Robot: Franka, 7 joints.
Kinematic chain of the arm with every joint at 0, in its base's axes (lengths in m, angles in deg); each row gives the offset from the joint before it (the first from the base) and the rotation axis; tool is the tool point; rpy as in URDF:
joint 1: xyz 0 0 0.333 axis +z
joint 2: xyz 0 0 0 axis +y
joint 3: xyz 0 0 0.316 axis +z
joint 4: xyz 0.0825 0 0 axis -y
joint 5: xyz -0.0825 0 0.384 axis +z
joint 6: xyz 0 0 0 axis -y
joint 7: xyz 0.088 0 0 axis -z
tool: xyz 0 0 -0.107 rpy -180 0 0
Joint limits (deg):
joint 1: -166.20..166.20
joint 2: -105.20..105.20
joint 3: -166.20..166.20
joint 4: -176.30..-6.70
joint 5: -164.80..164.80
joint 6: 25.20..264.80
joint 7: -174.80..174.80
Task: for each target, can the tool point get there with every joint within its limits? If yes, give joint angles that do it. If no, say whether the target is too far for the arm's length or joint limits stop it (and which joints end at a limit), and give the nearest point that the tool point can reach.
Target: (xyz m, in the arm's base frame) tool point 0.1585 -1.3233 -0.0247
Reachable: no: too far | nearest point 0.0985 -0.8227 0.1106 | short by 0.522 m
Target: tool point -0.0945 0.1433 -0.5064
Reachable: no: joint limits stop it (at a limit: joint 2) | nearest point -0.1084 0.1643 -0.3537 | short by 0.155 m
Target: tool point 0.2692 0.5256 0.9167
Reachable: yes | joints -80.76 -18.91 128.02 -50.13 -46.17 134.70 46.24
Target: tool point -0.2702 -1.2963 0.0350
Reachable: no: too far | nearest point -0.1708 -0.8194 0.1446 | short by 0.499 m
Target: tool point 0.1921 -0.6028 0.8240
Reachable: yes | joints 78.08 -77.65 -49.62 -64.75 -57.69 179.34 86.99
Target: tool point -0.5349 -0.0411 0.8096
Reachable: yes | joints -108.82 -14.25 -63.76 -93.19 118.85 104.69 -46.87
